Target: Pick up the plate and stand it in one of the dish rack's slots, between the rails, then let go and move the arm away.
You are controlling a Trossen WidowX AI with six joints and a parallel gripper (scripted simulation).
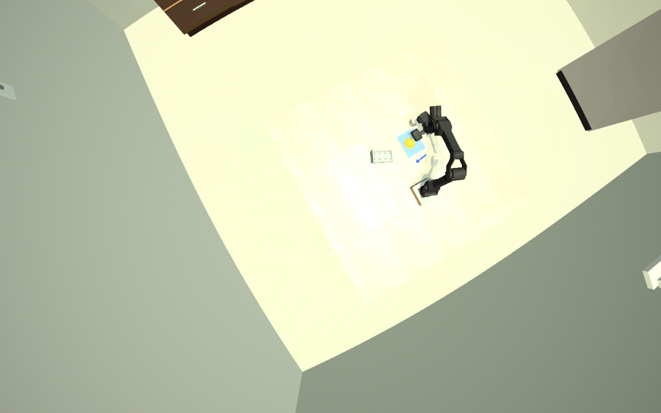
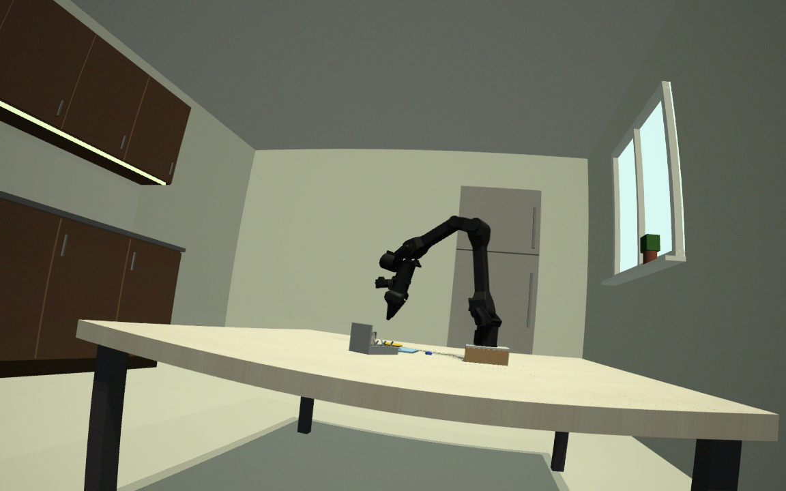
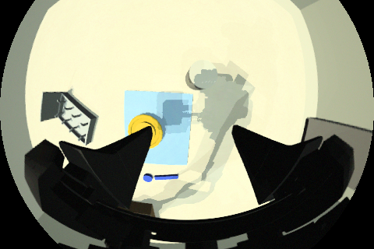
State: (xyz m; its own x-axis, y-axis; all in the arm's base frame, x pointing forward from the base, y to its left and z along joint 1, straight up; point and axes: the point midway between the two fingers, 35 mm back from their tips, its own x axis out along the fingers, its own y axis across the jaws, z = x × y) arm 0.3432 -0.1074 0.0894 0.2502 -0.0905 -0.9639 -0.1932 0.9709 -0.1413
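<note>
The yellow plate is 40 mm behind my gripper tip, 60 mm to the left of it and 90 mm below it. From my gripper tip the other things lie so: white cup (70 mm ahead, 10 mm to the right, 80 mm below); grey dish rack (60 mm behind, 260 mm to the left, 80 mm below); light blue mat (40 mm behind, 50 mm to the left, 100 mm below).
</note>
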